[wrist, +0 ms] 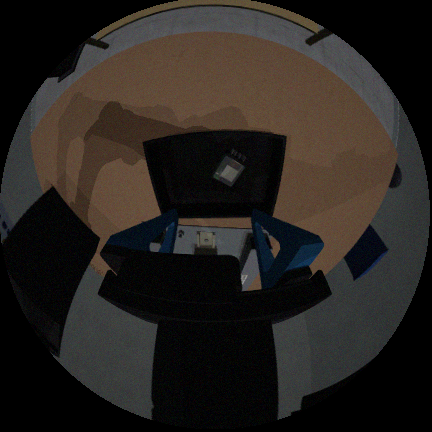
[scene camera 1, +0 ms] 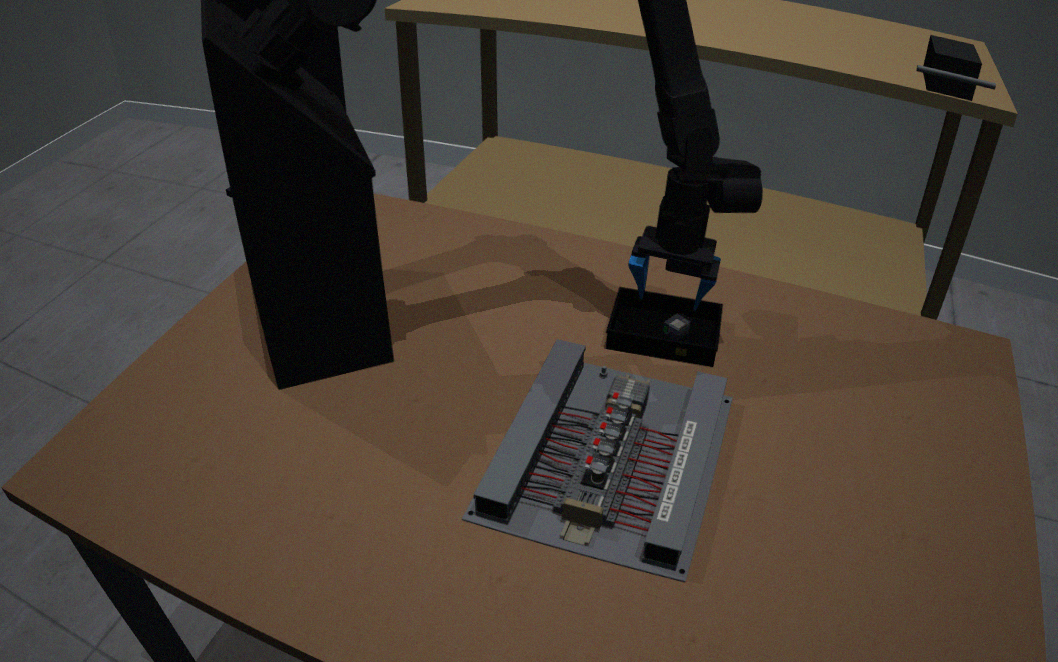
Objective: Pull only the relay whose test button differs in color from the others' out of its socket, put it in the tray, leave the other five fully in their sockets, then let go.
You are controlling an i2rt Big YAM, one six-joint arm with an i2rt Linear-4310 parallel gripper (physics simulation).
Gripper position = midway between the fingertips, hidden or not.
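My gripper [scene camera 1: 668, 302], visible. Gripper [wrist: 214, 213] there as well. Relay [scene camera 1: 595, 469]. Relay [wrist: 229, 167]. Beige end block [scene camera 1: 591, 515]. Grey panel [wrist: 228, 240].
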